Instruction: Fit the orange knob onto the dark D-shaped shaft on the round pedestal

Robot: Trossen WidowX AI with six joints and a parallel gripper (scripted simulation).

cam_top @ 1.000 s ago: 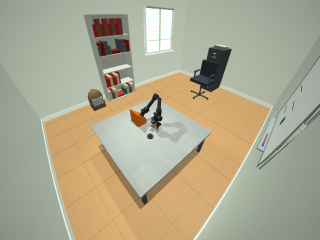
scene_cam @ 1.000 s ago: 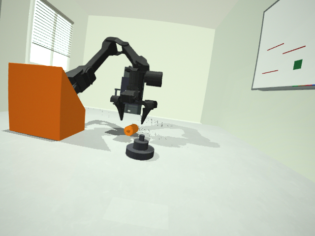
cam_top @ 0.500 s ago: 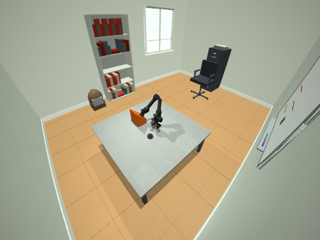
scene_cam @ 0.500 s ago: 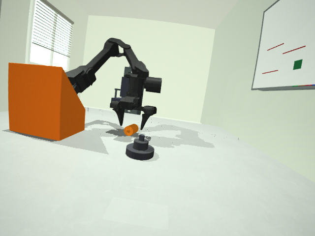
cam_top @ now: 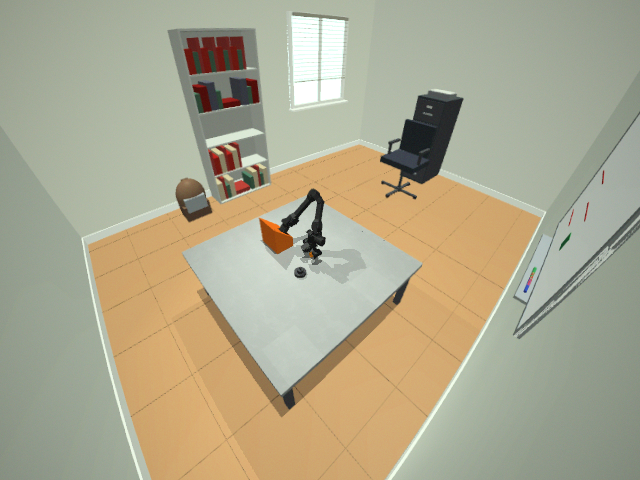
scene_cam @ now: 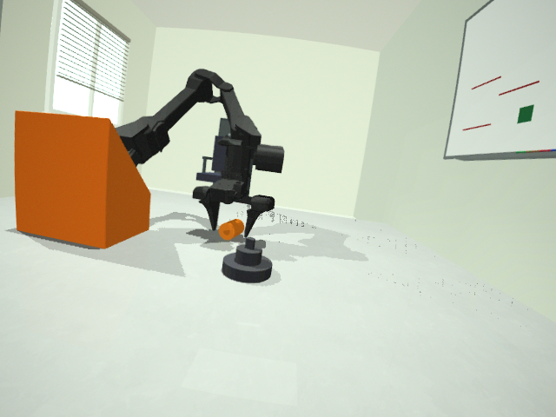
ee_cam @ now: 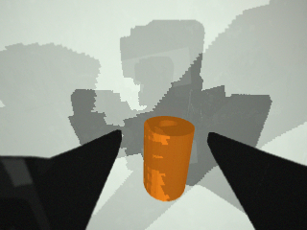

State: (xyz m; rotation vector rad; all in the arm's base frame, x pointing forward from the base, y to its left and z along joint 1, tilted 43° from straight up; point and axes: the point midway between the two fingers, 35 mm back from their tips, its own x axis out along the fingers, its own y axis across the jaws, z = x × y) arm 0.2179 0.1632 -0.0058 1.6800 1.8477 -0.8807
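My gripper tip is now 20 mm to the right of the knob and 10 mm below it. From my gripper tip the other things lie so: dark pedestal: 160 mm to the right, 100 mm ahead, 20 mm above.
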